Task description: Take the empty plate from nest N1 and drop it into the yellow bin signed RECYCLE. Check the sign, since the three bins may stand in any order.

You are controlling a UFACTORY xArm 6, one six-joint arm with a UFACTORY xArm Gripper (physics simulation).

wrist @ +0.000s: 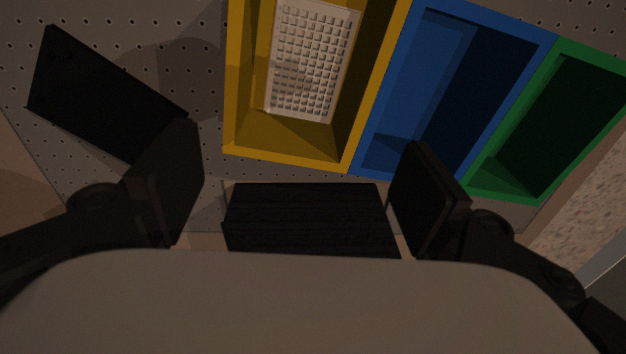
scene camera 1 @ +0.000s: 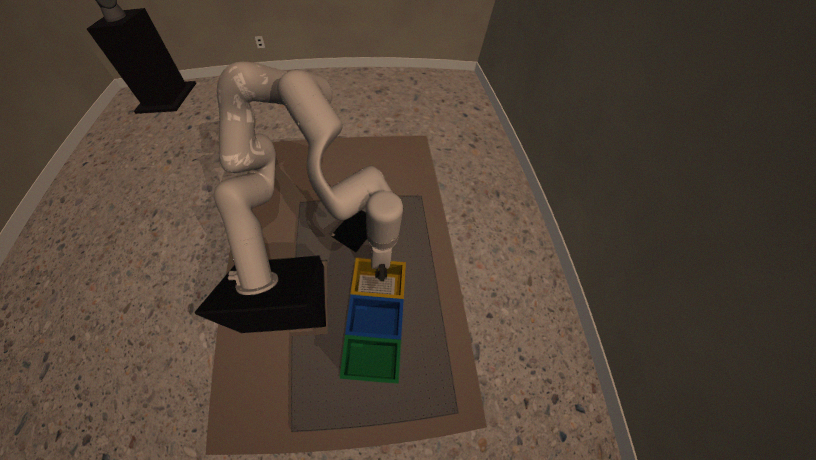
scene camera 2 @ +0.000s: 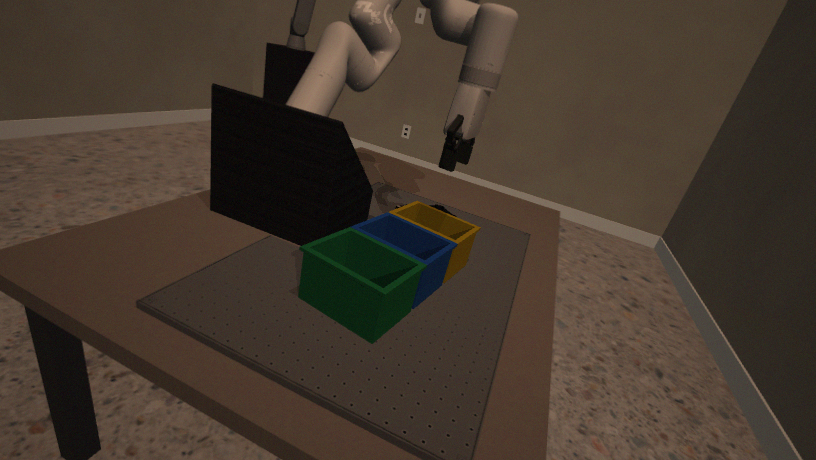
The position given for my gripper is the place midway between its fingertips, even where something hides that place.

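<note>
My gripper (scene camera 2: 453,165) is visible here, and there's a black nest (scene camera 1: 353,230) too. You'd also find that nest (wrist: 92,98) if you were looking from the wrist.
</note>
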